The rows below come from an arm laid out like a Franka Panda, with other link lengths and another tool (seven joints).
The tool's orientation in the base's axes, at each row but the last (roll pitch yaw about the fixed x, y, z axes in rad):
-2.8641 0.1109 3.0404
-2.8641 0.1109 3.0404
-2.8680 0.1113 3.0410
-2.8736 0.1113 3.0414
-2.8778 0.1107 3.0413
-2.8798 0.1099 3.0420
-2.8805 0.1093 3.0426
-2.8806 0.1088 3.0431
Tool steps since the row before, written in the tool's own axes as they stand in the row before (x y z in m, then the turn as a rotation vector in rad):
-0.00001 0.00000 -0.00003 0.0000 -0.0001 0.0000
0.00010 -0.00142 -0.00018 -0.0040 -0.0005 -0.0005
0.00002 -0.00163 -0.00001 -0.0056 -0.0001 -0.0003
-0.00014 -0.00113 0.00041 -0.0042 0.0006 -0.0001
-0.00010 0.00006 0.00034 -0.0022 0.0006 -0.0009
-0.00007 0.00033 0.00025 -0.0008 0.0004 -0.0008
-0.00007 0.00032 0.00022 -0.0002 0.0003 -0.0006
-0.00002 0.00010 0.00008 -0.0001 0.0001 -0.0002
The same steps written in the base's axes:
0.00001 0.00001 0.00003 0.0000 -0.0001 0.0000
-0.00029 -0.00129 0.00055 0.0039 -0.0007 0.0011
-0.00023 -0.00155 0.00045 0.0055 -0.0006 0.0009
0.00003 -0.00121 -0.00008 0.0042 0.0002 0.0004
0.00013 -0.00004 -0.00033 0.0022 0.0006 0.0010
0.00013 0.00024 -0.00032 0.0008 0.0005 0.0008
0.00013 0.00024 -0.00029 0.0002 0.0004 0.0005
0.00004 0.00007 -0.00010 0.0001 0.0001 0.0002

